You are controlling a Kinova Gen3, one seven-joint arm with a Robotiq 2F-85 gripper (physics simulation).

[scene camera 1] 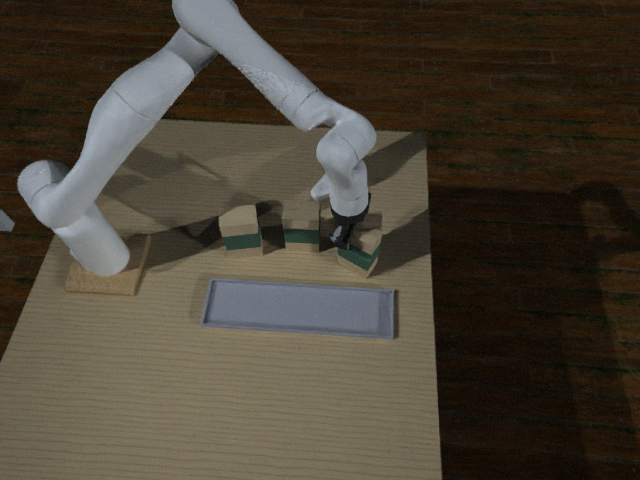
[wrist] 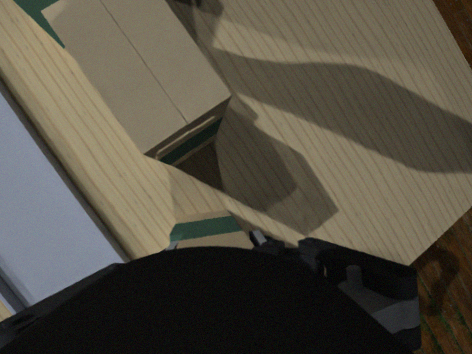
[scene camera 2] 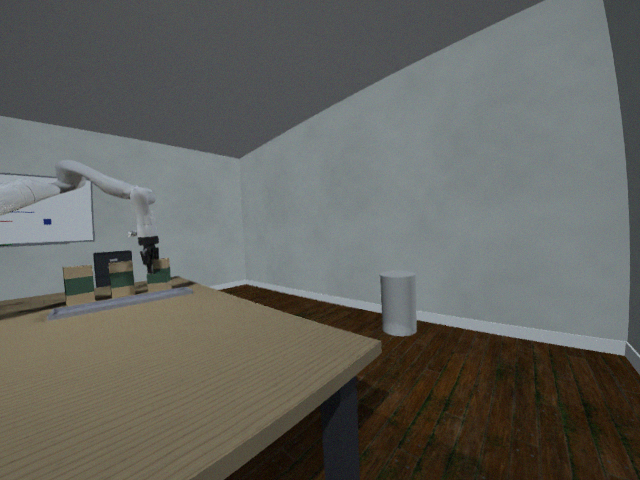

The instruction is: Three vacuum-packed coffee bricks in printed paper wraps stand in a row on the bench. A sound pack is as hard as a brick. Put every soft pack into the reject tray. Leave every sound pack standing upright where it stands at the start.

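Frame: origin at the arm's base, x ahead, y down, z left, level; centimetres.
Seen in the pictures: gripper, fingertip midpoint: [scene camera 1: 351, 237] [scene camera 2: 153, 272]; arm's base, origin of the base link: [scene camera 1: 109, 257].
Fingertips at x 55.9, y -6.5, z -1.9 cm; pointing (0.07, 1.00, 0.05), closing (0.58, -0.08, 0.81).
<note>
Offsets run from my fingertips to a thing's top centre. Level surfaces: height alone.
Three tan packs with green bands stand upright in a row: the left pack @[dx -24.5, dy +0.3, dz +2.4 cm] [scene camera 1: 242, 242] [scene camera 2: 78, 285], the middle pack @[dx -10.8, dy -5.7, dz +4.3 cm] [scene camera 1: 301, 236] [scene camera 2: 122, 280] [wrist: 145, 65] and the right pack @[dx +1.6, dy -5.8, dz -2.1 cm] [scene camera 1: 360, 257] [scene camera 2: 160, 277] [wrist: 205, 228], which is turned at an angle to the others. My gripper [scene camera 1: 341, 240] [scene camera 2: 150, 268] [wrist: 217, 249] is low at the right pack, partly closed but still open. In the wrist view its fingertips show on either side of that pack; no grip on it shows. The grey reject tray @[dx -12.5, dy +6.9, dz -12.9 cm] [scene camera 1: 289, 308] [scene camera 2: 121, 303] [wrist: 50, 210] lies in front of the row and is empty.
The middle pack stands close to the left of my gripper. The bench @[dy +8.3 cm] [scene camera 1: 310, 403] [scene camera 2: 170, 372] has its right edge a short way beyond the right pack. A white cylinder [scene camera 2: 398, 303] stands on the floor away from the bench.
</note>
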